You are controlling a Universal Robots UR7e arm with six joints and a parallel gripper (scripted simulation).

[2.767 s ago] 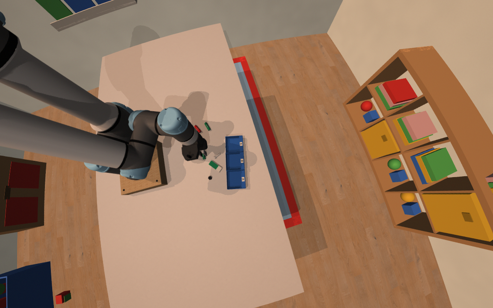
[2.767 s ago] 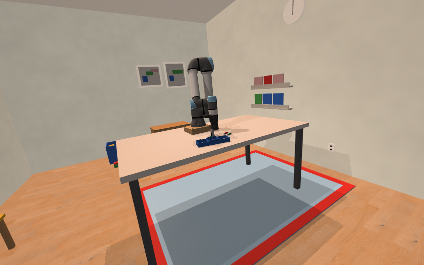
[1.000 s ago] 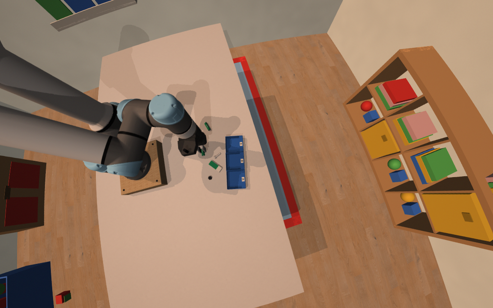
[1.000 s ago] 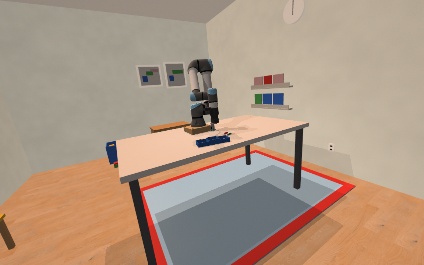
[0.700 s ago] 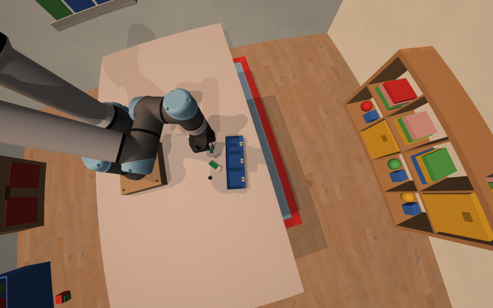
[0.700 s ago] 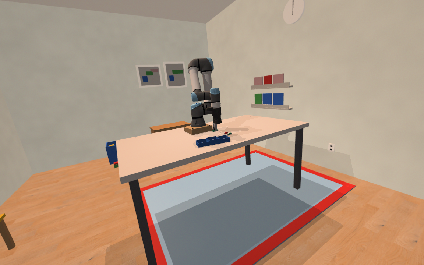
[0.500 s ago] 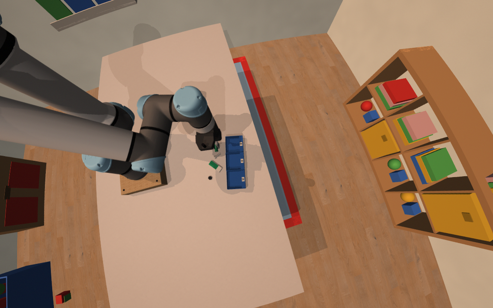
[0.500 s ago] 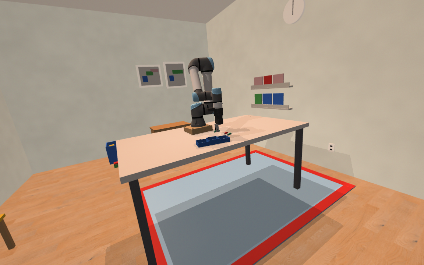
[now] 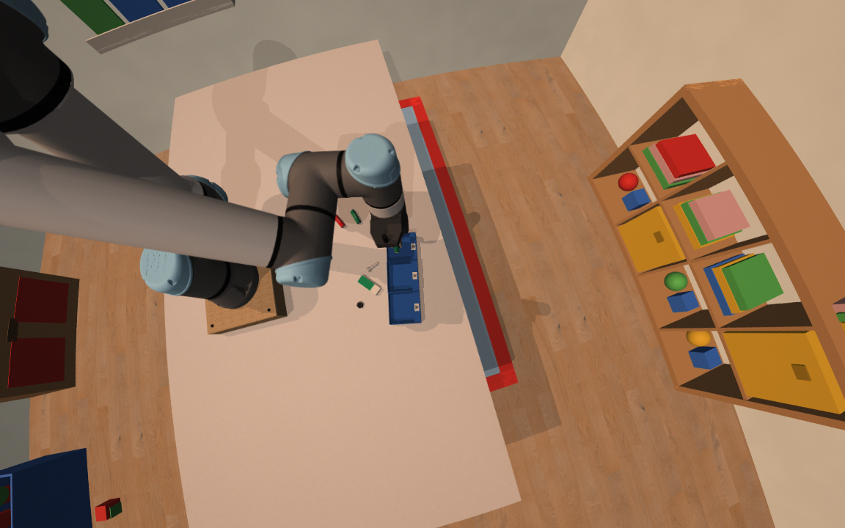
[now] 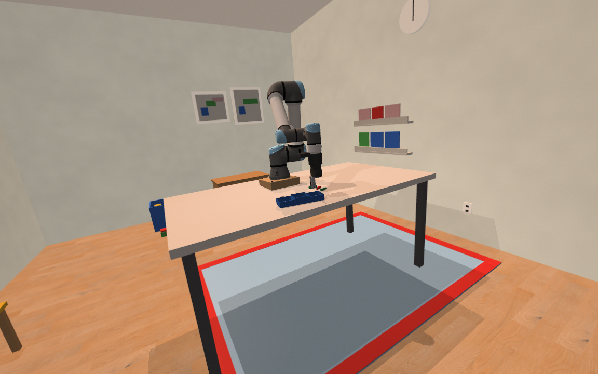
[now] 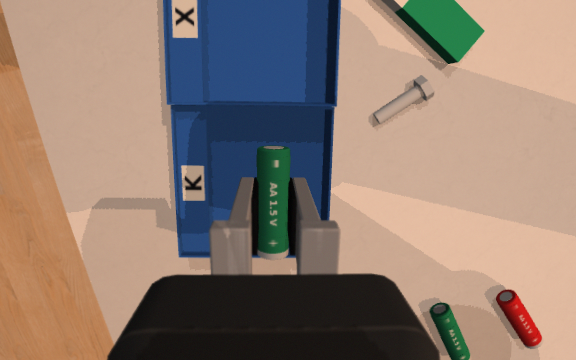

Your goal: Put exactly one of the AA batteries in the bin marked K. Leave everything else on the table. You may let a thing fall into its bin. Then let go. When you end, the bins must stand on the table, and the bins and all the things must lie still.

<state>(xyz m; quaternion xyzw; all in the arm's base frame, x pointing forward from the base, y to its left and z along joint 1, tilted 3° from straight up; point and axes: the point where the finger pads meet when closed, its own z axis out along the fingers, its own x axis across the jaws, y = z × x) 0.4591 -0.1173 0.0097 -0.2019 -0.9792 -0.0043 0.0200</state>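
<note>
My gripper is now 8 cm to the left of the blue bin row, 6 cm above it and 2 cm past it. Also, from my hand: green-and-white block: 12 cm behind, 7 cm below, 6 cm to the right; grey bolt: 9 cm behind, 7 cm below, 1 cm to the right; green AA battery: 1 cm below.
</note>
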